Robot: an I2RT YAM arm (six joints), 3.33 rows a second.
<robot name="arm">
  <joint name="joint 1" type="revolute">
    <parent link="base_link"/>
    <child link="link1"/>
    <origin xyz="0 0 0.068"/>
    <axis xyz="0 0 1"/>
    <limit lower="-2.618" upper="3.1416"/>
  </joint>
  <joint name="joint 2" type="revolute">
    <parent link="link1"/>
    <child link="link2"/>
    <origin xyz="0.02 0.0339 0.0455" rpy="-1.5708 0 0"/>
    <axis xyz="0 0 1"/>
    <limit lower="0" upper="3.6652"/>
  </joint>
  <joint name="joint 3" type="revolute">
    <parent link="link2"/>
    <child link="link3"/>
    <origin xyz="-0.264 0 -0.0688" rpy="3.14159 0 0"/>
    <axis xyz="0 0 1"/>
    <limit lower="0" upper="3.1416"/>
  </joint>
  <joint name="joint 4" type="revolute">
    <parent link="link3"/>
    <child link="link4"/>
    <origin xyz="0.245 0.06 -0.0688"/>
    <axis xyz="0 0 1"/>
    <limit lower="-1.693" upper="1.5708"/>
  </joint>
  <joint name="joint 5" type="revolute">
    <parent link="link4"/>
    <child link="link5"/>
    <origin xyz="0.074 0.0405 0.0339" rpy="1.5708 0 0"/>
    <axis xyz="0 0 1"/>
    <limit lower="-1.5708" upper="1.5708"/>
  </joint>
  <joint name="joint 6" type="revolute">
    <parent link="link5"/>
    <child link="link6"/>
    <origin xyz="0.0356 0 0.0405" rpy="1.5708 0 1.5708"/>
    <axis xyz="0 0 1"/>
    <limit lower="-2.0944" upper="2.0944"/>
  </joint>
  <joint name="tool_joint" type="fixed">
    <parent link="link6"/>
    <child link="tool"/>
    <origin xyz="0 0 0" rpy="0 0 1.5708"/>
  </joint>
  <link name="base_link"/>
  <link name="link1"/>
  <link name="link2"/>
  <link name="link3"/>
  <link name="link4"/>
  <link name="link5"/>
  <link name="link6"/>
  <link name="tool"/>
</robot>
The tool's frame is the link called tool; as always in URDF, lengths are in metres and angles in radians.
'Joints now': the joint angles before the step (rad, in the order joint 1, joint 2, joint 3, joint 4, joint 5, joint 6). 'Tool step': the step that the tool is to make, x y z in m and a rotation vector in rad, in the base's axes. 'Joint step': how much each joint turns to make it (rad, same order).
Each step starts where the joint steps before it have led.
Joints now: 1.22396 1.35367 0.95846 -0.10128 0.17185 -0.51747
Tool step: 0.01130 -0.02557 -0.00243 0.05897 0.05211 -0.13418
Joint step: -0.06332 -0.07857 -0.07437 0.01334 0.02976 0.09689
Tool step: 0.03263 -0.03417 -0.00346 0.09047 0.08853 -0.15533
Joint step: -0.16746 -0.05990 -0.06068 0.02099 -0.06523 0.10377
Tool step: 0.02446 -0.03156 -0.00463 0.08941 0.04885 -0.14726
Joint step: -0.14803 -0.04387 -0.05759 0.04541 -0.04045 0.08429
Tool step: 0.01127 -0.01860 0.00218 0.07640 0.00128 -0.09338
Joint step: -0.08125 -0.03130 -0.02900 0.04690 -0.00991 0.05456
